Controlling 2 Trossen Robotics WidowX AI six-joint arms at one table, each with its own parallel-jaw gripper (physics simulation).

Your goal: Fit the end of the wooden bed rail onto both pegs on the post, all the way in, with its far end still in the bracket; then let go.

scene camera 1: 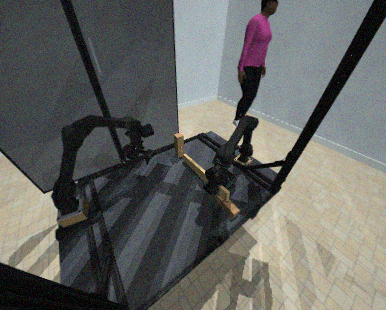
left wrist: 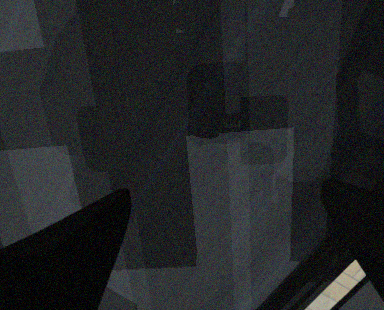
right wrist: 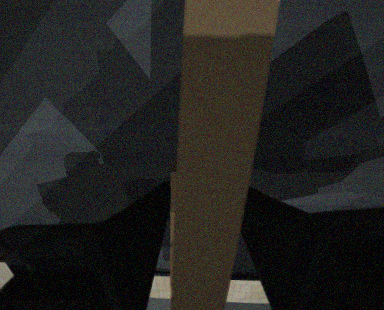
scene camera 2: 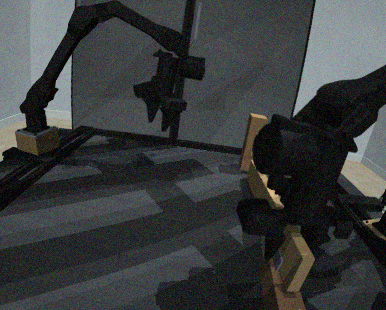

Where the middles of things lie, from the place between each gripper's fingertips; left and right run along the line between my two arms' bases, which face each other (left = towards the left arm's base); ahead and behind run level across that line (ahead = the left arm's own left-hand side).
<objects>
The wooden bed rail (scene camera 2: 297, 258) is 140 mm ahead of my right hand, 20 mm to the left of it and 20 mm above it. From my right hand the other things lie so: upright wooden post (scene camera 2: 255, 122) 430 mm ahead, 60 mm to the left, 50 mm above.
My left hand is 290 mm to the left of the upright wooden post, 100 mm short of it and 20 mm above it. Round my left hand: wooden bed rail: 330 mm to the right, 190 mm behind, 50 mm below.
</objects>
